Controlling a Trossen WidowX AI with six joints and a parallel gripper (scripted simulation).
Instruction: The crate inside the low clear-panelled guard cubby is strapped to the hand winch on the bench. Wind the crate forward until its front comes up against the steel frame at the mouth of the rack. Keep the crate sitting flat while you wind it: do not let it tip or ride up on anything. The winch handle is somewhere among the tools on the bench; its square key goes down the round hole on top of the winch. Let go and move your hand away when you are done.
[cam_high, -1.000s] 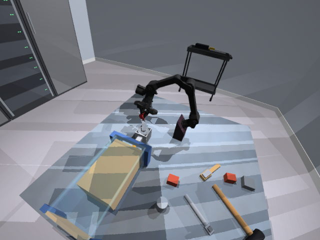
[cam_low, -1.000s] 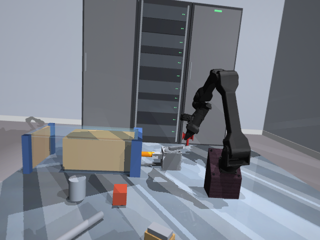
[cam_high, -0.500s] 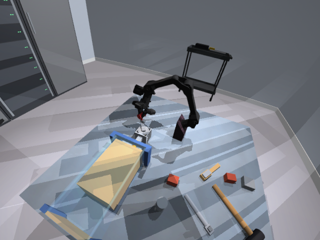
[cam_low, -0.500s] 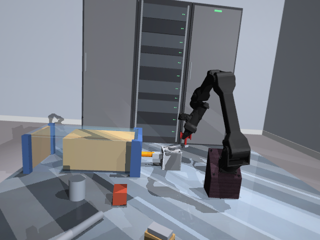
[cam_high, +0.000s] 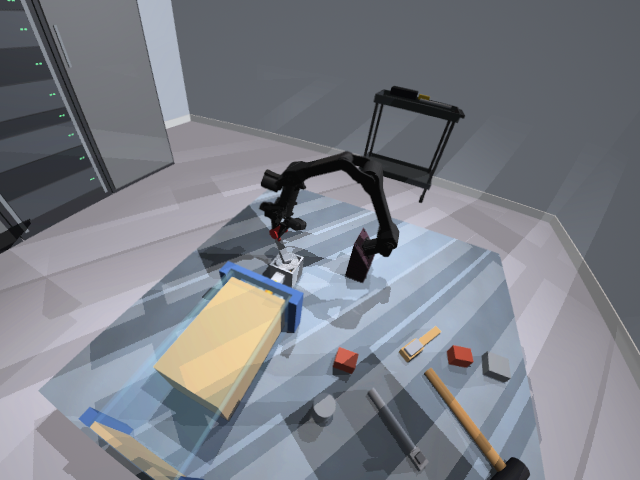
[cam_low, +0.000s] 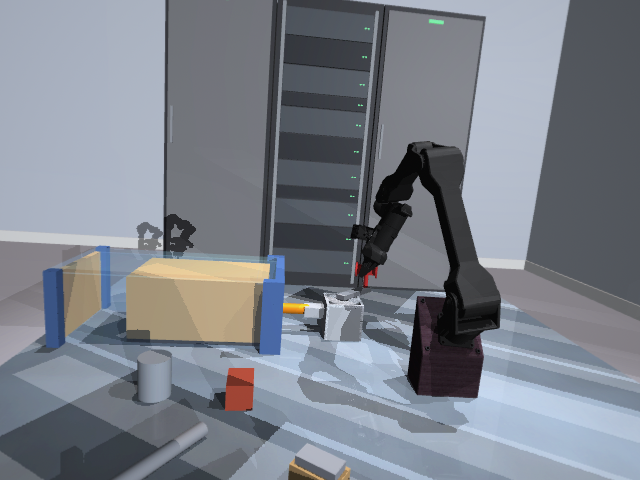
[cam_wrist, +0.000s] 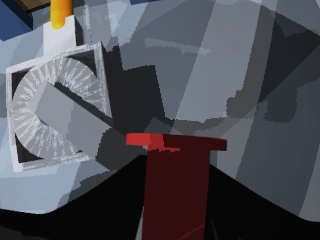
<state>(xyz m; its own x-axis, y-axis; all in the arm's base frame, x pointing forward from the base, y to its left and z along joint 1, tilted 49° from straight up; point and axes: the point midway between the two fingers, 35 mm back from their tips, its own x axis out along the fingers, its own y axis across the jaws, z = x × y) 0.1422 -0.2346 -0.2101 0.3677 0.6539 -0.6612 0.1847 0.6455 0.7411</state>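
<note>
The crank handle is 30 mm to the left of my gripper tip, 30 mm below it and 10 mm ahead of it. Also, from my gripper tip: red knob: 20 mm behind; then grey winch: 100 mm below, 70 mm to the left, 30 mm ahead; then frame: 210 mm ahead, 100 mm to the left, 20 mm below.
</note>
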